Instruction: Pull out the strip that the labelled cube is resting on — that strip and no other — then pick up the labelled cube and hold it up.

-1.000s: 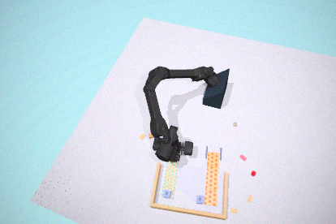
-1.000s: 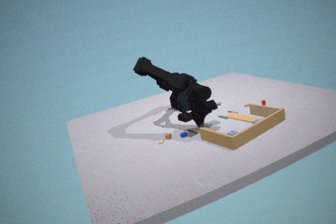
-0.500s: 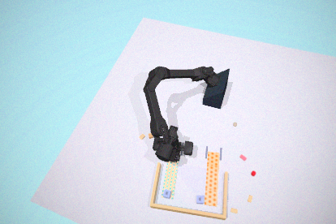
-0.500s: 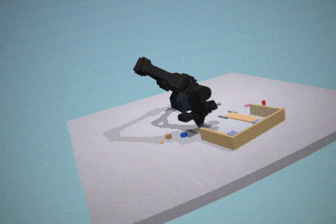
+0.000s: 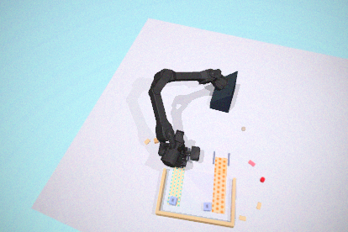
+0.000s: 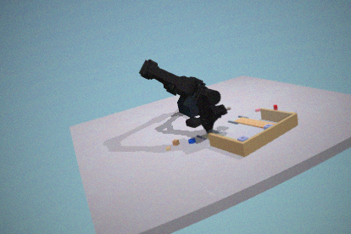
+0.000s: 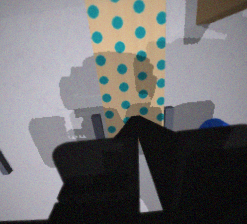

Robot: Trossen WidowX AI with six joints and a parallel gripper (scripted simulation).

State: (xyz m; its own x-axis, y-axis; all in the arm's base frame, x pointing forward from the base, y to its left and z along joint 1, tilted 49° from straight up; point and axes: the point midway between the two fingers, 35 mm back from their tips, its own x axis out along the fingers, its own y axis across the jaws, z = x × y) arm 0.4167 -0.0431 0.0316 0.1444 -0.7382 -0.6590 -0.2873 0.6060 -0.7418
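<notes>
The dotted strip lies 90 mm ahead of my gripper tip and 30 mm to the left of it. From my gripper tip the other things lie so: blue disc: 80 mm to the right; red piece: 380 mm to the left, 60 mm behind, 10 mm above; pink block: 310 mm to the left, 120 mm behind.
</notes>
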